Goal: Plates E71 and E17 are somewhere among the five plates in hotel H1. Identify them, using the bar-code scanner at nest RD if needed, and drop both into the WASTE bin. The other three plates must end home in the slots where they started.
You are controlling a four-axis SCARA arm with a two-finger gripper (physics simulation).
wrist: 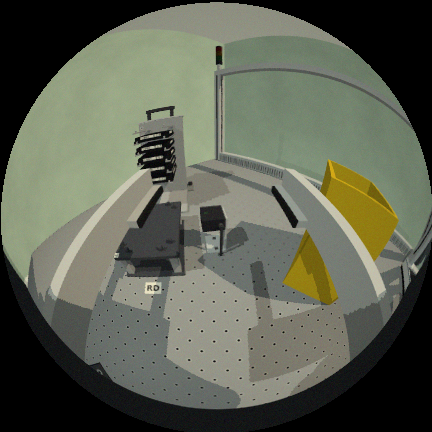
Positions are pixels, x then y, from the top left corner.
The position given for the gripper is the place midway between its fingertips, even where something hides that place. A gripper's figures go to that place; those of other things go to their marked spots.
Labels:
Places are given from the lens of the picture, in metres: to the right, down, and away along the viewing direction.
gripper [216,176]: 0.00, -0.03, 0.11
hotel H1 [179,181]: -0.12, -0.12, 0.49
nest rd [163,221]: -0.10, 0.01, 0.28
The marked spots on the hotel H1 and the nest rd are 0.25 m apart.

